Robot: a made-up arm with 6 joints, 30 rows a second.
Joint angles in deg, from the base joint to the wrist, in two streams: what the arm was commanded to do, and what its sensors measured. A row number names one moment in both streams.
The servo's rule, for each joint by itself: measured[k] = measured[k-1] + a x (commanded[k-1-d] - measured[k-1]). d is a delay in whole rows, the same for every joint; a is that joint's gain. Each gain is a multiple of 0.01, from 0.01 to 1. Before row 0 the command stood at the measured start. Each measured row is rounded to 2 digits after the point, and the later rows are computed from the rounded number. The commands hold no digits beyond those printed.
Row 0, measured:
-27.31 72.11 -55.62 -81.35 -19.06 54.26
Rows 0 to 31, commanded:
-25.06 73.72 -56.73 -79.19 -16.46 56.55
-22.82 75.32 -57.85 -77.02 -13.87 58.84
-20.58 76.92 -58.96 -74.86 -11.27 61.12
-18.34 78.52 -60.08 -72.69 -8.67 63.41
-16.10 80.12 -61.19 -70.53 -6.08 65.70
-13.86 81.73 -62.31 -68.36 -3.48 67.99
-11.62 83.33 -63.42 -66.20 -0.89 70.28
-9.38 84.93 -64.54 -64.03 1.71 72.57
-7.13 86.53 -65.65 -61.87 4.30 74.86
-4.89 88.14 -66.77 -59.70 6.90 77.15
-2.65 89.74 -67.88 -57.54 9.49 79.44
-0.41 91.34 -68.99 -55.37 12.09 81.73
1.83 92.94 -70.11 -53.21 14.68 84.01
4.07 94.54 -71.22 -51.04 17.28 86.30
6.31 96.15 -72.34 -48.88 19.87 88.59
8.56 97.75 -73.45 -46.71 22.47 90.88
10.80 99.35 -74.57 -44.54 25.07 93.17
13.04 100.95 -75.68 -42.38 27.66 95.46
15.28 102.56 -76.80 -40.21 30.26 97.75
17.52 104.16 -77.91 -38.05 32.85 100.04
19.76 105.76 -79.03 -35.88 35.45 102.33
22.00 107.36 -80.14 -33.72 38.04 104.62
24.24 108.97 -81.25 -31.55 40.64 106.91
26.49 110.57 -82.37 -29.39 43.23 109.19
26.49 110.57 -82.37 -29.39 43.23 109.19
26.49 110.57 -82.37 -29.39 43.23 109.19
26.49 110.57 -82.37 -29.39 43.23 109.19
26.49 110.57 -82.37 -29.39 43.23 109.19
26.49 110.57 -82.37 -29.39 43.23 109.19
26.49 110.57 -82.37 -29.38 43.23 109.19
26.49 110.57 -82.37 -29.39 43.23 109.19
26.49 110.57 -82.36 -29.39 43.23 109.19
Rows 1 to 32, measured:
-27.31 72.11 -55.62 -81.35 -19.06 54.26
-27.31 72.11 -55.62 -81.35 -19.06 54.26
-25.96 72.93 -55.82 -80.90 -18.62 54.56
-24.08 74.15 -56.19 -80.09 -17.81 55.12
-21.98 75.56 -56.69 -78.99 -16.70 55.90
-19.80 77.07 -57.30 -77.67 -15.33 56.88
-17.58 78.63 -58.00 -76.17 -13.76 58.03
-15.35 80.21 -58.78 -74.53 -12.01 59.32
-13.11 81.80 -59.62 -72.78 -10.12 60.74
-10.87 83.40 -60.51 -70.94 -8.11 62.28
-8.63 85.00 -61.44 -69.04 -6.00 63.92
-6.39 86.60 -62.40 -67.08 -3.81 65.64
-4.15 88.20 -63.39 -65.08 -1.55 67.43
-1.91 89.80 -64.40 -63.04 0.77 69.29
0.33 91.40 -65.43 -60.98 3.13 71.20
2.57 93.00 -66.47 -58.89 5.54 73.16
4.81 94.61 -67.53 -56.79 7.98 75.17
7.06 96.21 -68.60 -54.67 10.44 77.21
9.30 97.81 -69.67 -52.54 12.93 79.28
11.54 99.41 -70.75 -50.41 15.43 81.38
13.78 101.02 -71.84 -48.27 17.95 83.51
16.02 102.62 -72.93 -46.12 20.48 85.66
18.26 104.22 -74.03 -43.97 23.02 87.83
20.50 105.82 -75.13 -41.82 25.57 90.01
22.74 107.43 -76.23 -39.66 28.13 92.21
24.99 109.03 -77.34 -37.50 30.70 94.42
25.89 109.82 -78.25 -35.80 32.83 96.34
26.25 110.20 -78.99 -34.45 34.60 98.01
26.39 110.39 -79.60 -33.39 36.07 99.46
26.45 110.48 -80.10 -32.55 37.29 100.72
26.47 110.53 -80.51 -31.89 38.30 101.82
26.48 110.55 -80.84 -31.36 39.14 102.78
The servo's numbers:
d 2
a 0.60 0.51 0.18 0.21 0.17 0.13

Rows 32 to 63, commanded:
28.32 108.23 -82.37 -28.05 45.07 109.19
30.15 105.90 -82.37 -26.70 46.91 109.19
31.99 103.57 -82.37 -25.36 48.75 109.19
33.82 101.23 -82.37 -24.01 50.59 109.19
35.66 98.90 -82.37 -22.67 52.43 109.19
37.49 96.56 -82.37 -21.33 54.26 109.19
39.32 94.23 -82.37 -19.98 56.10 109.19
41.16 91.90 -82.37 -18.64 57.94 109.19
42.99 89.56 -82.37 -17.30 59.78 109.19
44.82 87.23 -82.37 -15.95 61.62 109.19
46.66 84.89 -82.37 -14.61 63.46 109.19
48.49 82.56 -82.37 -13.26 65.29 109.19
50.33 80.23 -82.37 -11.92 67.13 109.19
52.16 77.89 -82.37 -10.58 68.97 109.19
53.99 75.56 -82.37 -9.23 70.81 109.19
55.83 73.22 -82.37 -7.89 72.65 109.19
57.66 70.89 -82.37 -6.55 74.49 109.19
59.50 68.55 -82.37 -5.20 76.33 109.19
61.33 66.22 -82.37 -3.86 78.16 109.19
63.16 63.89 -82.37 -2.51 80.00 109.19
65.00 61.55 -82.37 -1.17 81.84 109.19
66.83 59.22 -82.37 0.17 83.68 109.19
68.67 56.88 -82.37 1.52 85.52 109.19
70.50 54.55 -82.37 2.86 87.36 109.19
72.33 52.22 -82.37 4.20 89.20 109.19
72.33 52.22 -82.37 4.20 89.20 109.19
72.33 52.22 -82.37 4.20 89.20 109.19
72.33 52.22 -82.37 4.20 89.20 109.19
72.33 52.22 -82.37 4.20 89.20 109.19
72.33 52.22 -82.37 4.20 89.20 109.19
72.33 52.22 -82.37 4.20 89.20 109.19
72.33 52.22 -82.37 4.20 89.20 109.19
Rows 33 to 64, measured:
26.49 110.56 -81.12 -30.95 39.84 103.61
26.49 110.57 -81.34 -30.62 40.42 104.34
27.59 109.38 -81.53 -30.08 41.21 104.97
29.13 107.61 -81.68 -29.37 42.18 105.52
30.85 105.55 -81.80 -28.53 43.30 106.00
32.63 103.35 -81.90 -27.58 44.54 106.41
34.45 101.08 -81.98 -26.55 45.88 106.77
36.27 98.77 -82.05 -25.45 47.30 107.08
38.10 96.45 -82.11 -24.30 48.80 107.35
39.94 94.13 -82.16 -23.11 50.35 107.59
41.77 91.80 -82.20 -21.89 51.95 107.80
43.60 89.47 -82.23 -20.64 53.59 107.98
45.44 87.13 -82.26 -19.37 55.27 108.14
47.27 84.80 -82.28 -18.09 56.97 108.28
49.11 82.47 -82.30 -16.79 58.70 108.40
50.94 80.13 -82.31 -15.49 60.45 108.50
52.77 77.80 -82.32 -14.18 62.21 108.59
54.61 75.46 -82.33 -12.86 63.98 108.67
56.44 73.13 -82.34 -11.53 65.77 108.74
58.28 70.79 -82.35 -10.20 67.57 108.80
60.11 68.46 -82.35 -8.87 69.37 108.85
61.94 66.13 -82.35 -7.53 71.18 108.89
63.78 63.79 -82.35 -6.19 72.99 108.93
65.61 61.46 -82.35 -4.85 74.81 108.96
67.45 59.12 -82.35 -3.51 76.63 108.99
69.28 56.79 -82.35 -2.17 78.45 109.02
71.11 54.46 -82.35 -0.83 80.28 109.04
71.84 53.32 -82.35 0.23 81.80 109.06
72.13 52.76 -82.35 1.06 83.06 109.08
72.25 52.48 -82.35 1.72 84.10 109.09
72.30 52.35 -82.35 2.24 84.97 109.10
72.32 52.28 -82.35 2.65 85.69 109.11

